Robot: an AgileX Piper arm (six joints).
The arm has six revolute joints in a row. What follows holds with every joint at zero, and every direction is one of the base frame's.
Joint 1 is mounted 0.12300 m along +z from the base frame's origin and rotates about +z.
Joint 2 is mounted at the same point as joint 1 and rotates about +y.
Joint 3 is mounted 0.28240 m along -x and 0.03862 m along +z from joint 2 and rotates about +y.
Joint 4 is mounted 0.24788 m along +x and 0.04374 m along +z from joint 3 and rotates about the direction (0.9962, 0, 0.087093).
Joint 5 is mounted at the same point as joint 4 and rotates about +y.
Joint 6 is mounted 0.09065 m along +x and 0.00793 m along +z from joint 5 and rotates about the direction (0.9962, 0, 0.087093).
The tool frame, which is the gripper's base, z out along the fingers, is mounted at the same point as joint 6; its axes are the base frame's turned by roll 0.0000, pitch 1.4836 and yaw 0.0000 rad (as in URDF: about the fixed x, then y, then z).
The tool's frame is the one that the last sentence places.
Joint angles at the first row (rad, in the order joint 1, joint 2, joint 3, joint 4, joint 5, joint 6):
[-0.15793, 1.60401, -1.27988, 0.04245, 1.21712, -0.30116]
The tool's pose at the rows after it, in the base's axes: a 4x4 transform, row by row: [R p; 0 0 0 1], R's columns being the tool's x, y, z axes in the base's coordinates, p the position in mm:
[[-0.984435 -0.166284 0.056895 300.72], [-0.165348 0.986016 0.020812 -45.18], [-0.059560 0.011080 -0.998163 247.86], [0 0 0 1]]
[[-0.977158 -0.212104 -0.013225 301.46], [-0.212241 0.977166 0.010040 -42.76], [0.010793 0.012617 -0.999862 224.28], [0 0 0 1]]
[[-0.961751 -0.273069 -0.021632 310.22], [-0.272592 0.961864 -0.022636 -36.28], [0.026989 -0.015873 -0.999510 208.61], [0 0 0 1]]
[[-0.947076 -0.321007 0.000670 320.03], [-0.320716 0.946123 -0.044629 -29.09], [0.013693 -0.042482 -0.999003 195.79], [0 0 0 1]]
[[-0.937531 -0.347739 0.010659 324.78], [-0.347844 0.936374 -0.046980 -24.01], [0.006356 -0.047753 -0.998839 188.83], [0 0 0 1]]
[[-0.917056 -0.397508 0.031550 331.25], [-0.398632 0.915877 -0.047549 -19.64], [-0.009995 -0.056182 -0.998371 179.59], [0 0 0 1]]
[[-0.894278 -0.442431 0.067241 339.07], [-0.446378 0.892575 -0.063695 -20.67], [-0.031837 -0.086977 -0.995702 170.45], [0 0 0 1]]
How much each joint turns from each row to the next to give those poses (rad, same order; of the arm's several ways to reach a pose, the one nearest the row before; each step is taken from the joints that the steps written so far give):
[-0.00002, 0.02785, 0.07906, -0.01046, -0.04294, -0.03511]
[0.01464, 0.04625, 0.03919, -0.02319, -0.01813, -0.02445]
[0.03413, 0.04709, 0.00470, -0.03657, -0.04714, -0.01225]
[0.03111, 0.04050, 0.00003, -0.02361, -0.06330, -0.00622]
[0.01720, 0.02162, -0.00001, -0.00309, -0.03088, -0.00865]
[0.01427, 0.02843, -0.00001, -0.00150, -0.04861, -0.03746]
[0.00195, 0.02990, -0.00232, -0.02133, -0.06329, -0.03512]

